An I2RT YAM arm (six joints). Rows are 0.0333 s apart.
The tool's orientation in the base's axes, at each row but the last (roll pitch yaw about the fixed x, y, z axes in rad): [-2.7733 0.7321 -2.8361]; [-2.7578 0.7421 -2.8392]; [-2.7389 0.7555 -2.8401]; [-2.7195 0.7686 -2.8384]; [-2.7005 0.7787 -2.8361]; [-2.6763 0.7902 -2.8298]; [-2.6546 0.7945 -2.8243]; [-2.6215 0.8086 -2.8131]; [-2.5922 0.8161 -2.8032]
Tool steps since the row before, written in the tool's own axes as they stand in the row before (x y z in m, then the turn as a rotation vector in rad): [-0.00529 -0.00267 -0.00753 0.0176 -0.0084 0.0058]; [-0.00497 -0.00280 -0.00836 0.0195 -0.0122 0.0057]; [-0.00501 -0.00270 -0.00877 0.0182 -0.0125 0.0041]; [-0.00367 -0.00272 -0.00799 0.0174 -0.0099 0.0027]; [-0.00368 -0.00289 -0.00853 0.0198 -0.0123 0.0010]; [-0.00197 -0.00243 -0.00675 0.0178 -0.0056 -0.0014]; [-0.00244 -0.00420 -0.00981 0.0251 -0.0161 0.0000]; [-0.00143 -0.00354 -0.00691 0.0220 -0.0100 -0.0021]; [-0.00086 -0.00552 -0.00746 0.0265 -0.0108 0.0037]
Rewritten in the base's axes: [-0.00140 -0.00021 0.00948 -0.0080 -0.0129 -0.0135]; [-0.00234 -0.00017 0.00985 -0.0093 -0.0170 -0.0137]; [-0.00278 0.00013 0.01008 -0.0095 -0.0167 -0.0117]; [-0.00329 -0.00020 0.00859 -0.0100 -0.0137 -0.0110]; [-0.00380 -0.00012 0.00895 -0.0129 -0.0162 -0.0108]; [-0.00376 -0.00031 0.00641 -0.0131 -0.0088 -0.0100]; [-0.00586 -0.00100 0.00919 -0.0174 -0.0207 -0.0126]; [-0.00449 -0.00115 0.00639 -0.0166 -0.0137 -0.0112]; [-0.00553 -0.00281 0.00696 -0.0151 -0.0171 -0.0176]
